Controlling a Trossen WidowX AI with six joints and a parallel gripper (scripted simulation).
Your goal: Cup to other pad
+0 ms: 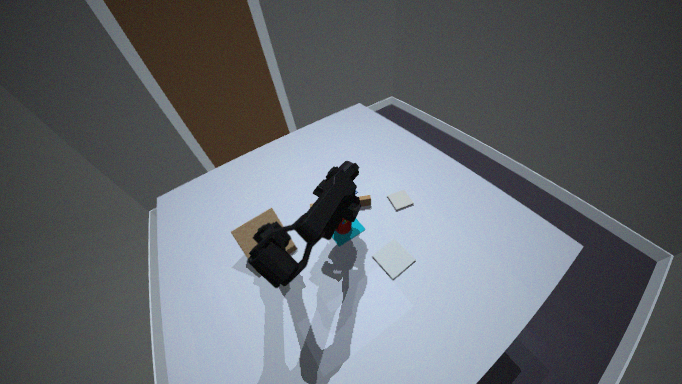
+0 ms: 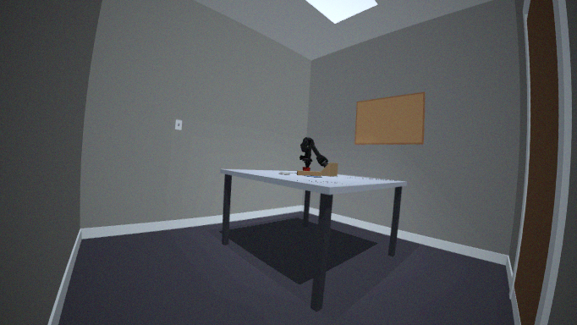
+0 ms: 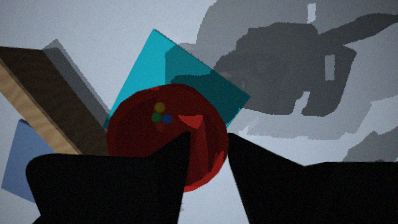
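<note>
Right now the red cup is 2 cm ahead of my gripper tip, 1 cm to the left of it and 2 cm below it. Also, from my gripper tip: teal pad: 3 cm ahead, 1 cm to the left, 7 cm below; then blue pad: 12 cm ahead, 16 cm to the left, 7 cm below.
</note>
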